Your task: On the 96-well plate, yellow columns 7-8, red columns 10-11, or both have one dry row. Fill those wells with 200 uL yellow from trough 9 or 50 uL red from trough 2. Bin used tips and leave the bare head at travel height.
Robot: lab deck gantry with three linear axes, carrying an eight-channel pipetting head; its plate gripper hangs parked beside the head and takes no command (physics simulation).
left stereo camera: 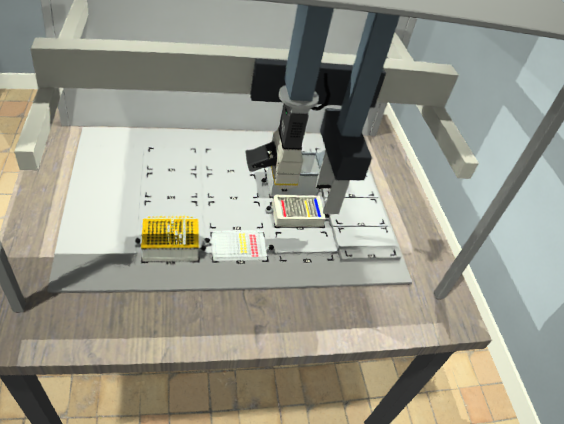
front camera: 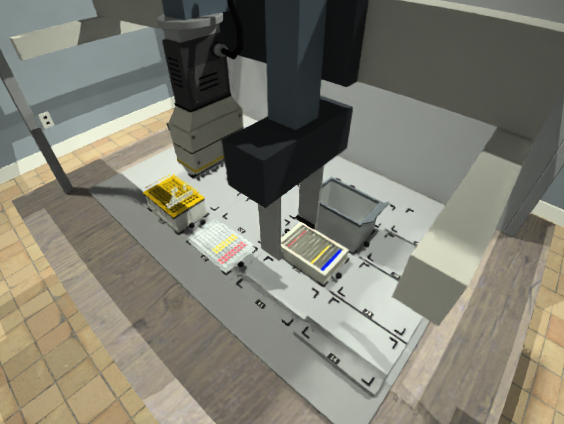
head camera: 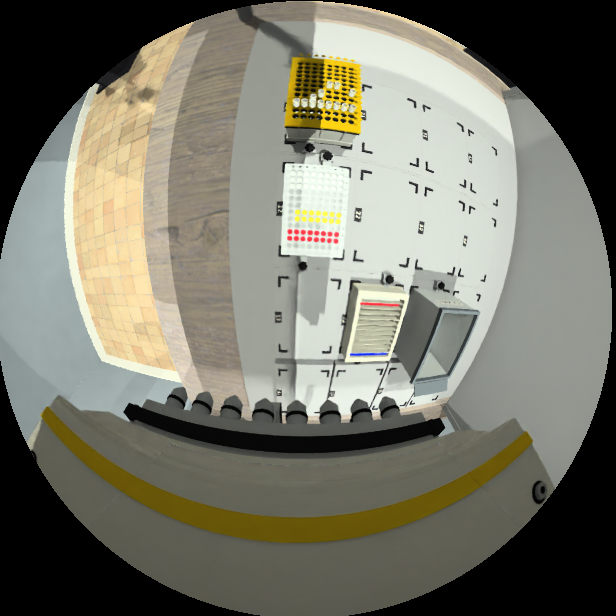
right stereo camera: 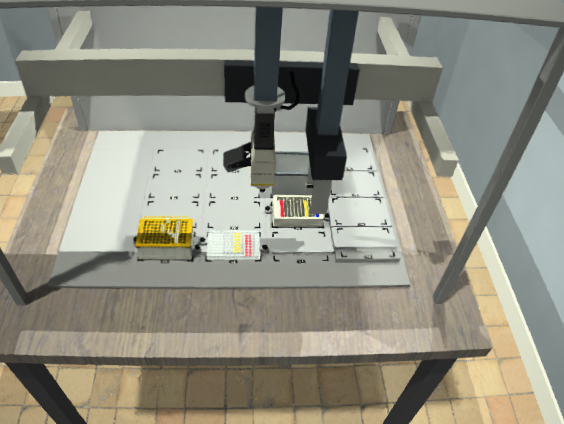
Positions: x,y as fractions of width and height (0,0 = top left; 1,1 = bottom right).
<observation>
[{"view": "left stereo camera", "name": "dark rear panel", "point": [0.15,0.25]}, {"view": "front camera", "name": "dark rear panel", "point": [0.76,0.35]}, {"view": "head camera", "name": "dark rear panel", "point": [0.87,0.59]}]
</observation>
